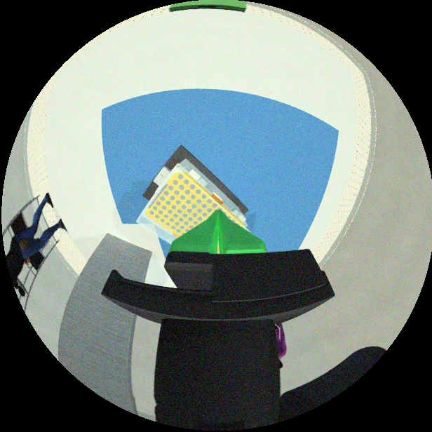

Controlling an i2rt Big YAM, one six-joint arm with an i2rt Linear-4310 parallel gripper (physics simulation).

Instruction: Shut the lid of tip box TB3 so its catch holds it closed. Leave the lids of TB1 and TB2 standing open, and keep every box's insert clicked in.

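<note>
One tip box shows left of centre, turned at a slant. Its yellow insert (180, 200) has rows of grey holes and sits in a pale, see-through base. A dark-edged lid (212, 175) appears to stand open along the box's upper-right side. No readable label shows, so I cannot tell which of TB1, TB2 or TB3 this is. Two other boxes cannot be made out. My gripper (218, 214) is shut and empty, its green fingertips together over the box's lower-right part, which they hide. I cannot tell whether they touch the box. The catch cannot be made out clearly.
The box is on a blue mat (260, 135) on a white table (225, 50). A grey slab-like part (95, 320) lies at lower left. A green object (207, 6) is at the far edge. A figure in blue (32, 247) and a purple item (281, 342) show beyond.
</note>
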